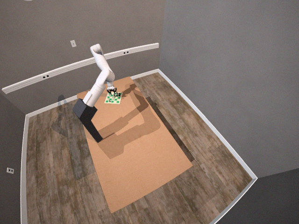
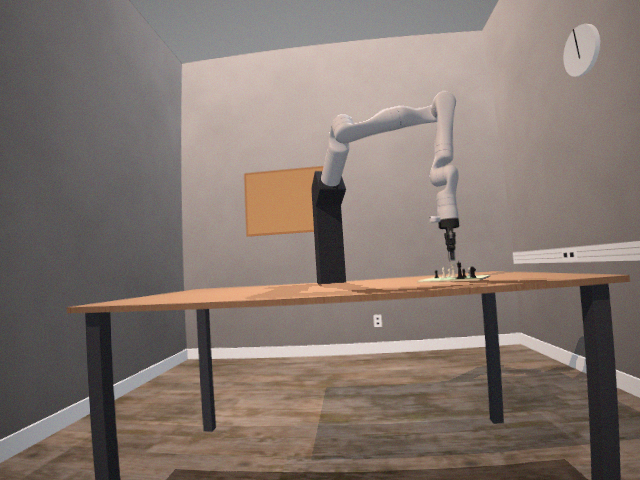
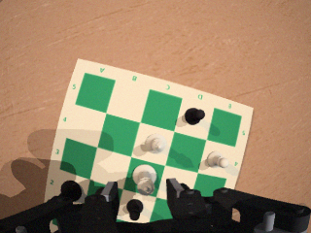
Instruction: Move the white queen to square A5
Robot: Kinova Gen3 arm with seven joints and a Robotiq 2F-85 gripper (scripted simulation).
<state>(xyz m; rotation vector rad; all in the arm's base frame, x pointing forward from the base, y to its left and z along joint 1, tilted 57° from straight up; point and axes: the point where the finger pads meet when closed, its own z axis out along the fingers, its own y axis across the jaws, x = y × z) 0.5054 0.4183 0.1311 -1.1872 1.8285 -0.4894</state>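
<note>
My hand is 60 mm above the white queen. The rest, counted from my hand: cream chessboard (80 mm below).
</note>
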